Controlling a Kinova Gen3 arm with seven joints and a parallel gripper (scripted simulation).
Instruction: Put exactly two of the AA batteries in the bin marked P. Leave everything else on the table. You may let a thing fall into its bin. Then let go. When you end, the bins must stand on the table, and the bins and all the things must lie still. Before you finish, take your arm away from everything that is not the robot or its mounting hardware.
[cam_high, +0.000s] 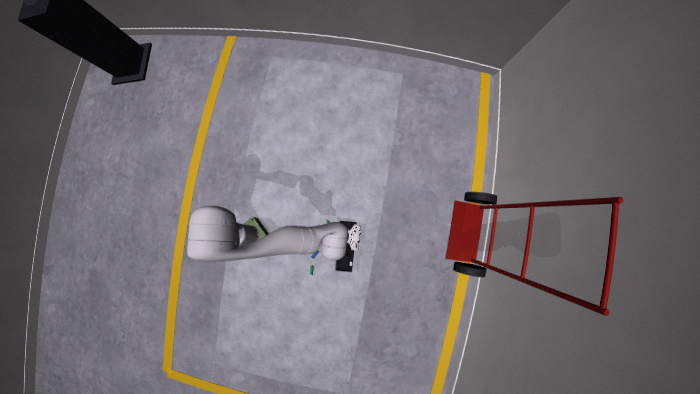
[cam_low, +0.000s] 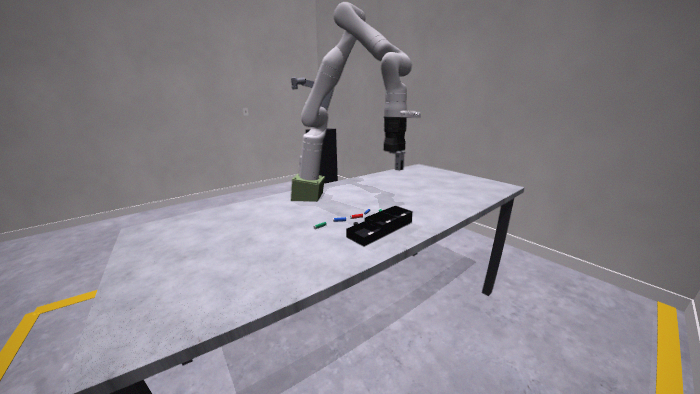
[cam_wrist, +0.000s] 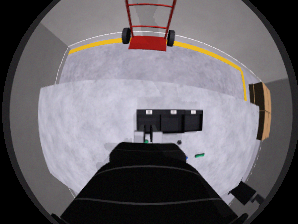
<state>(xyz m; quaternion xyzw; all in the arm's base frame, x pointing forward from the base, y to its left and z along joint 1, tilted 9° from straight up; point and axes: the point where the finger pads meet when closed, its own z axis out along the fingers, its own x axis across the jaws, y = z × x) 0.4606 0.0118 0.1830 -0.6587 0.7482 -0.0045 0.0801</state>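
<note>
Right now the red battery is 14 cm behind my hand, 7 cm to the right of it and 21 cm below it. Round my hand: small dark thing 10 cm behind, 12 cm to the right, 21 cm below; then black bin 1 cm behind, 9 cm to the right, 20 cm below.
</note>
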